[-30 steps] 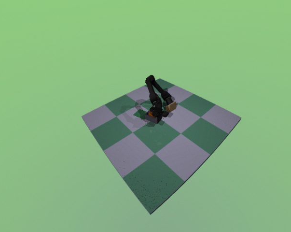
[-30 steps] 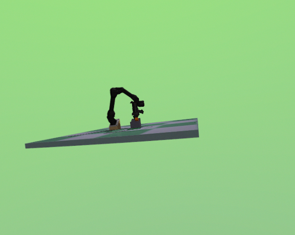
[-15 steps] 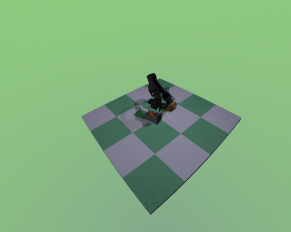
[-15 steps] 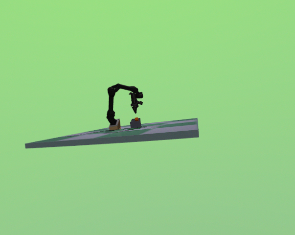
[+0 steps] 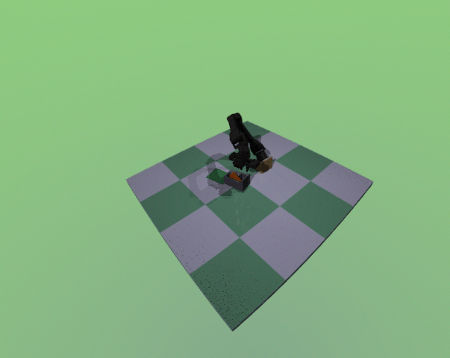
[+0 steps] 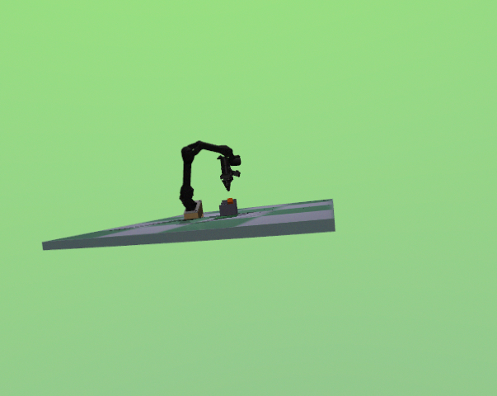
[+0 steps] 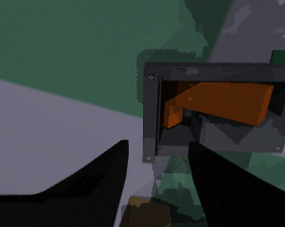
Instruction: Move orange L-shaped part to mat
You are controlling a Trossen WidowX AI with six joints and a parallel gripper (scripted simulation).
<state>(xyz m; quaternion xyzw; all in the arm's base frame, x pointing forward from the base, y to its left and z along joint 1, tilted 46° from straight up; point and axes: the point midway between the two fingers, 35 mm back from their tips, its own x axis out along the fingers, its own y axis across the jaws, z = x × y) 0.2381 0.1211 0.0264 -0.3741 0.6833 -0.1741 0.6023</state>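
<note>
My gripper tip is now 100 mm above the orange L-shaped part, 40 mm to the left of it and 10 mm short of it. The rest, counted from my gripper tip: green mat: 210 mm to the right, 160 mm below, 60 mm ahead.
</note>
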